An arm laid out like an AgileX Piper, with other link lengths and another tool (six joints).
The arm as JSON. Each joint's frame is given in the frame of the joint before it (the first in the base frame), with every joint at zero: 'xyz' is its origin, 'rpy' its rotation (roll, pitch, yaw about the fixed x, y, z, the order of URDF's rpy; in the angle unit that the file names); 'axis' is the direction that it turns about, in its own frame. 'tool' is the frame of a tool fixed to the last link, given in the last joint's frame.
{
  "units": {
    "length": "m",
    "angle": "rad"
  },
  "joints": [
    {
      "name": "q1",
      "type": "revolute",
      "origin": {
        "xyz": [
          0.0,
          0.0,
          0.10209
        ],
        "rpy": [
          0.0,
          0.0,
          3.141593
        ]
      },
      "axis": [
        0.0,
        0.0,
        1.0
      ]
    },
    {
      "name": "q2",
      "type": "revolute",
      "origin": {
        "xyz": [
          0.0,
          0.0,
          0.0
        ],
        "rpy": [
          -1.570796,
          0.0,
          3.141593
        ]
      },
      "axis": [
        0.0,
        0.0,
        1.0
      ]
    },
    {
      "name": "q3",
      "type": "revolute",
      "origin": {
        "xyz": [
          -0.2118,
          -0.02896,
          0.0
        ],
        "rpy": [
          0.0,
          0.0,
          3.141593
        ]
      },
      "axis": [
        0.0,
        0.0,
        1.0
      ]
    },
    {
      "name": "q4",
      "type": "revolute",
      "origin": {
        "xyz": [
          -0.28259,
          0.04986,
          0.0
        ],
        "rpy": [
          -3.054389,
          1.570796,
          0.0
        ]
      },
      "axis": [
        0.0,
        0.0,
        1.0
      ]
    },
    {
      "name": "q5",
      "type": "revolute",
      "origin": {
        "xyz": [
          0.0,
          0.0,
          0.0
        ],
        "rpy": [
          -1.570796,
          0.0,
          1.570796
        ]
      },
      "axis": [
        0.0,
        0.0,
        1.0
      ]
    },
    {
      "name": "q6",
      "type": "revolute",
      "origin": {
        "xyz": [
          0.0,
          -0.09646,
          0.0
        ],
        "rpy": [
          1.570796,
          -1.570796,
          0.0
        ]
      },
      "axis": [
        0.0,
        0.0,
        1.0
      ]
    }
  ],
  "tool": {
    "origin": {
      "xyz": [
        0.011,
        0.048,
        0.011
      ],
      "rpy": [
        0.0,
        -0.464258,
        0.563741
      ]
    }
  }
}
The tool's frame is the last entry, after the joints.
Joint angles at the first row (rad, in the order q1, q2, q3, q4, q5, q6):
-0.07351, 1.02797, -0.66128, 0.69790, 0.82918, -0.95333
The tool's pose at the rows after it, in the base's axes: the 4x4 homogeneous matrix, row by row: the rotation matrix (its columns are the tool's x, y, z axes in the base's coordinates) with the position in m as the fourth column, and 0 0 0 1 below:
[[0.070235 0.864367 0.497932 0.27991], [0.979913 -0.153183 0.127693 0.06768], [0.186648 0.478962 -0.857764 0.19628], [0 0 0 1]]
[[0.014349 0.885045 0.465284 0.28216], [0.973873 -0.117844 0.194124 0.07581], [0.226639 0.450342 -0.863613 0.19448], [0 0 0 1]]
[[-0.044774 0.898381 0.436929 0.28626], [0.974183 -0.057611 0.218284 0.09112], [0.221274 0.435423 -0.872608 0.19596], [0 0 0 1]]
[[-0.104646 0.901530 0.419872 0.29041], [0.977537 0.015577 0.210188 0.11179], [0.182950 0.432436 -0.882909 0.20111], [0 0 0 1]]
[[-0.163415 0.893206 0.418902 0.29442], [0.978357 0.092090 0.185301 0.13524], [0.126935 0.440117 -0.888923 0.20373], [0 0 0 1]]
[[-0.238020 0.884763 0.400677 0.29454], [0.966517 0.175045 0.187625 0.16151], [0.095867 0.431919 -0.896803 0.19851], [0 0 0 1]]
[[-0.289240 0.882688 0.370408 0.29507], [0.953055 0.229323 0.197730 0.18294], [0.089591 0.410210 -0.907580 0.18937], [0 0 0 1]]
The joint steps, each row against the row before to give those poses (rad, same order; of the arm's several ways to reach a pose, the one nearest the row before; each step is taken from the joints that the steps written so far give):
-0.00001, 0.05489, -0.00445, 0.16133, 0.05654, -0.13301
0.01250, 0.05068, -0.02552, 0.04868, 0.04942, -0.04512
0.05317, 0.04935, -0.05031, -0.01634, 0.01792, 0.01087
0.07946, 0.04293, -0.06823, -0.06168, -0.00226, 0.05224
0.08970, 0.04935, -0.06850, -0.07560, -0.02425, 0.05368
0.08747, 0.06319, -0.05044, -0.03656, -0.01447, 0.01659
0.06446, 0.06722, -0.03872, -0.00673, -0.01004, 0.00658

